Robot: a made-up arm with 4 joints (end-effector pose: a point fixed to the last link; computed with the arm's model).
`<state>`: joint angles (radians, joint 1 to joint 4).
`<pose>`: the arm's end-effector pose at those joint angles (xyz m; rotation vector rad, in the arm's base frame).
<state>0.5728 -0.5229 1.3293 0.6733</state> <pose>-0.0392 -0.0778 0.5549 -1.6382 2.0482 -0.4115</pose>
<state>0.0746 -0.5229 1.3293 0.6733</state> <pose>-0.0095 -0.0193 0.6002 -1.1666 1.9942 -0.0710</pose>
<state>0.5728 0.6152 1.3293 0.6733</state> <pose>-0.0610 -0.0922 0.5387 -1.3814 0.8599 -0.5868</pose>
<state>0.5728 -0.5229 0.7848 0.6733</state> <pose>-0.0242 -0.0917 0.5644 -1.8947 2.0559 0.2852</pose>
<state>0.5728 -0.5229 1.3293 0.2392</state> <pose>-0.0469 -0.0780 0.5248 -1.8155 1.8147 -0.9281</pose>
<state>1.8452 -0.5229 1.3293 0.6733</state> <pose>-0.0724 -0.2619 0.5999 2.1281 -1.2433 1.1218</pose>
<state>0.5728 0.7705 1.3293 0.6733</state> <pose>-0.0617 -0.0945 0.5349 -1.3266 0.7048 -0.5970</pose>
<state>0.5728 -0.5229 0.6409 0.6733</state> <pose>-0.0193 -0.0950 0.5652 -1.9456 2.0348 0.4784</pose>
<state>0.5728 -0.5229 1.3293 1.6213</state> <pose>-0.0081 -0.1148 0.5995 -1.0525 2.2437 0.6979</pose>
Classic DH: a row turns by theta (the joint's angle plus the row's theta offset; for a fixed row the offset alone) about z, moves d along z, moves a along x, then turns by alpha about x. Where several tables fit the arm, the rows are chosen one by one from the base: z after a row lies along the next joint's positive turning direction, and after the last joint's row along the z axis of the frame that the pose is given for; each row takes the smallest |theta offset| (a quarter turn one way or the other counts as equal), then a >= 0, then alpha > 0; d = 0 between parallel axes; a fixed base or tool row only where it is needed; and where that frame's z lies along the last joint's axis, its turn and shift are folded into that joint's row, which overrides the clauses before.
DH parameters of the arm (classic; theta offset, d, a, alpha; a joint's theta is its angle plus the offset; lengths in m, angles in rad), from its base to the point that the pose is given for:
base (fixed): 1.3173 0.706 -0.1465 -1.2696
joint 1: -1.4941 -0.078 -0.1059 1.8126
joint 2: -1.2636 -0.145 0.021 1.1951
joint 3: 0.1172 0.0253 0.0378 2.2792
joint 4: -0.2587 0.0352 -0.0595 -0.8182
tool (fixed): 0.8388 -0.0556 0 0

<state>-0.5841 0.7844 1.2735 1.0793</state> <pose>-0.0061 0.0020 0.6644 -0.3073 0.6978 -0.1444</pose>
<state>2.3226 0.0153 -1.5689 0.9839</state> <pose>-0.0116 -0.3294 0.6088 -0.1754 -0.8141 -0.9368</pose>
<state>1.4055 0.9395 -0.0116 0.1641</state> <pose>-0.0619 -0.2376 0.5723 -3.0161 -0.3343 -0.0145</pose>
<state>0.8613 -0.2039 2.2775 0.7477</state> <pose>-0.0666 -0.1109 0.5118 -1.1309 1.3380 -1.3949</pose>
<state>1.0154 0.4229 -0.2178 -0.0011</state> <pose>-0.0520 -0.1838 0.5442 -2.9063 0.2640 0.1771</pose>
